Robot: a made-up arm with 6 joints.
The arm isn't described. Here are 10 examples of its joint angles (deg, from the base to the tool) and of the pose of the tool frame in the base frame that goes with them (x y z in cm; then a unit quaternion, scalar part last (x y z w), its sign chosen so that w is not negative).
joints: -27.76 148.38 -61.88 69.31 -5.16 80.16
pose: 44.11 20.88 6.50 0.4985 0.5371 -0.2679 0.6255
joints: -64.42 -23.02 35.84 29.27 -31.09 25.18
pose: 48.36 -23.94 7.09 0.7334 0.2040 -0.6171 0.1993
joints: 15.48 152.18 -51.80 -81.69 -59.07 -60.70
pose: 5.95 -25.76 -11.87 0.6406 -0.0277 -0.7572 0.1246
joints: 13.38 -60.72 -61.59 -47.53 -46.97 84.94
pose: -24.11 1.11 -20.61 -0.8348 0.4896 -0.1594 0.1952
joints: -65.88 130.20 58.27 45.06 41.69 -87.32
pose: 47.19 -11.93 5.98 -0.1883 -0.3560 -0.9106 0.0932
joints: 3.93 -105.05 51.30 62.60 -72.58 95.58
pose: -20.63 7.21 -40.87 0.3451 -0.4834 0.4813 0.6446
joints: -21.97 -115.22 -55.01 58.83 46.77 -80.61
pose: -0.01 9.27 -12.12 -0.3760 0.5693 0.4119 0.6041
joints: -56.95 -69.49 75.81 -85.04 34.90 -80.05
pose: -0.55 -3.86 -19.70 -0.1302 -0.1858 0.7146 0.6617
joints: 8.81 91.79 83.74 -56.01 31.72 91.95
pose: 22.06 22.78 -32.37 -0.0752 -0.6008 -0.3216 0.7279
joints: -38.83 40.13 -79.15 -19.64 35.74 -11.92
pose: 28.09 18.11 -41.46 -0.2017 0.7309 -0.6386 0.1313
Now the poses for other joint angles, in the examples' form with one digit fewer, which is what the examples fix.
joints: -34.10 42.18 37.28 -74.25 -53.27 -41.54
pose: 51.3 19.9 -18.6 0.367 0.764 -0.344 0.405
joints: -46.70 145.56 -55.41 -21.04 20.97 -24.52
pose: 25.9 -27.4 -18.7 -0.254 -0.030 0.934 0.250
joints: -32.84 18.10 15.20 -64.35 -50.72 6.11
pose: 46.4 17.0 -35.0 0.202 0.740 -0.607 0.204
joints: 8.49 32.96 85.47 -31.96 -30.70 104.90
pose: 27.5 -12.9 -8.8 0.151 -0.263 -0.943 0.137
